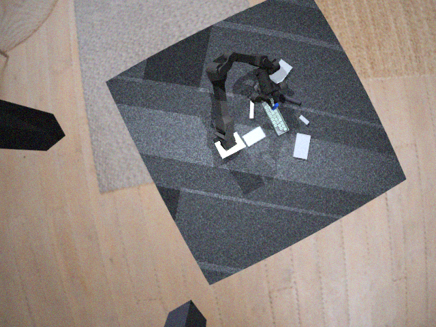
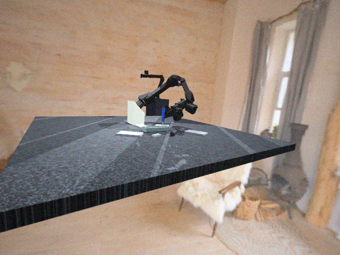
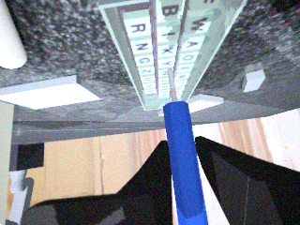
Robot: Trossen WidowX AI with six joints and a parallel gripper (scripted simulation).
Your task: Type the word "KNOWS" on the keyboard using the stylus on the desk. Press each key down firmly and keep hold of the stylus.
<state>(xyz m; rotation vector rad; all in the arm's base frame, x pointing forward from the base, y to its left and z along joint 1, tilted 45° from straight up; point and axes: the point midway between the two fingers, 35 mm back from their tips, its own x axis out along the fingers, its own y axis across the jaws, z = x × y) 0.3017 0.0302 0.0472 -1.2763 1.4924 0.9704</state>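
Right now the white stick is 8 cm behind my gripper tip, 6 cm to the left of it and 8 cm below it. Also, from my gripper tip: thin white tip (5 cm below); then dark cylinder (12 cm ahead, 7 cm below); then blue stylus (1 cm below).
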